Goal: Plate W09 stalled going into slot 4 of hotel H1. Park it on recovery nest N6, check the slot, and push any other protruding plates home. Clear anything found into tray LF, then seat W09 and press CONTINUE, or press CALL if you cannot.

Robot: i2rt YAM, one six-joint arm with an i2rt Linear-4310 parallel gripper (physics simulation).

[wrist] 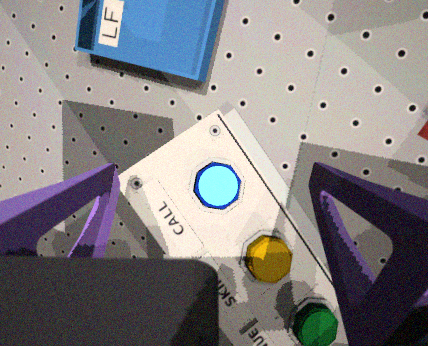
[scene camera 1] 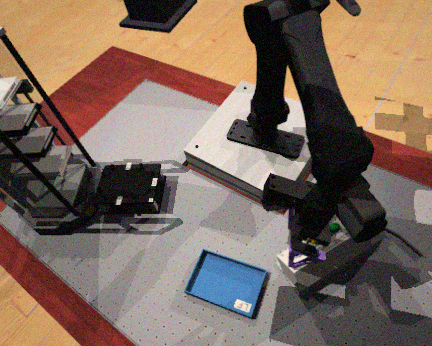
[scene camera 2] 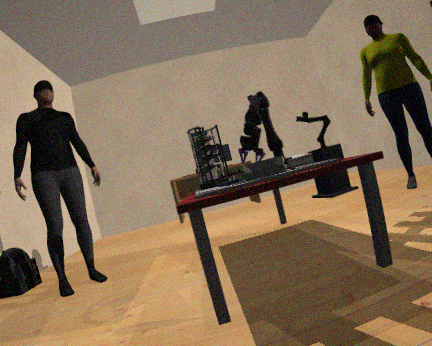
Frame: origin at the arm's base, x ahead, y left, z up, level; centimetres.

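Seen in the pictures: gripper, between the fingertips: (wrist: pixel 214 173) (scene camera 1: pixel 291 247); arm's base, origin of its link: (scene camera 1: pixel 265 139).
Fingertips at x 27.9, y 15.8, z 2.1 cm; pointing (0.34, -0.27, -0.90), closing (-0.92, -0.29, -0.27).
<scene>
Offsets run from my fingertips to a thing's top centre. Level surfaces: height alone.
My gripper (scene camera 1: pixel 306 253) (scene camera 2: pixel 252 159) (wrist: pixel 214 173) is open and empty, its purple fingers spread above the end of the button box {dx -4.8, dy +7.4, dz +0.4 cm} (scene camera 1: pixel 327 275) (wrist: pixel 172 167). The CALL button {dx +0.0, dy +1.3, dz -0.8 cm} (wrist: pixel 217 185) glows light blue between the fingertips in the wrist view. A yellow button {dx -4.1, dy +4.1, dz -0.5 cm} (wrist: pixel 269 259) and a green button {dx -8.1, dy +7.1, dz -0.5 cm} (wrist: pixel 316 324) (scene camera 1: pixel 334 227) follow along the panel; their lettering is partly covered. The blue tray LF {dx +9.8, dy -11.3, dz -6.2 cm} (scene camera 1: pixel 225 280) (wrist: pixel 165 40) shows no loose thing in its visible part. The hotel (scene camera 1: pixel 49 100) holds several dark plates at the left; its slot numbers and W09 cannot be read.
A black block with white tabs {dx -2.7, dy -44.6, dz -0.4 cm} (scene camera 1: pixel 131 184) stands beside the hotel, between low dark rails. The arm's white base (scene camera 1: pixel 215 150) is behind the tray. The button box stands to the tray's right on the perforated grey board {dz -8.0 cm} (scene camera 1: pixel 150 280). Two people stand away from the table.
</scene>
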